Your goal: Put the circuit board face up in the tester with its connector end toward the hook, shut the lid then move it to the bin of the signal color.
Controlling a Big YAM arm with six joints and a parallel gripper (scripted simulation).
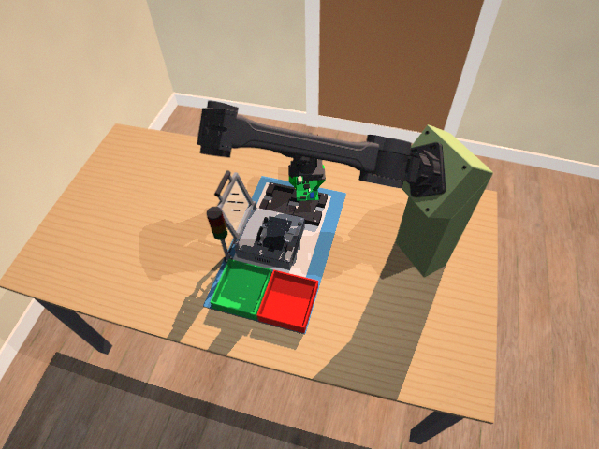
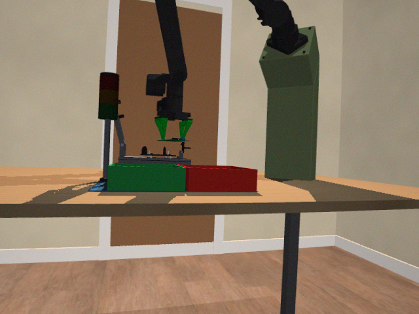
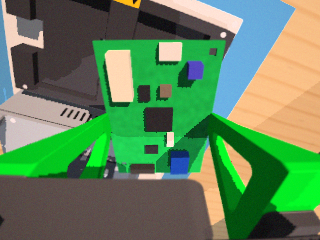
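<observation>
The green circuit board is right at my hand. From my hand the other things lie so: latch hook 40 mm behind, 230 mm to the left, 40 mm below; tester plate 30 mm ahead, 190 mm to the left, 50 mm below; tester lid 150 mm ahead, 200 mm to the left, 60 mm above.
</observation>
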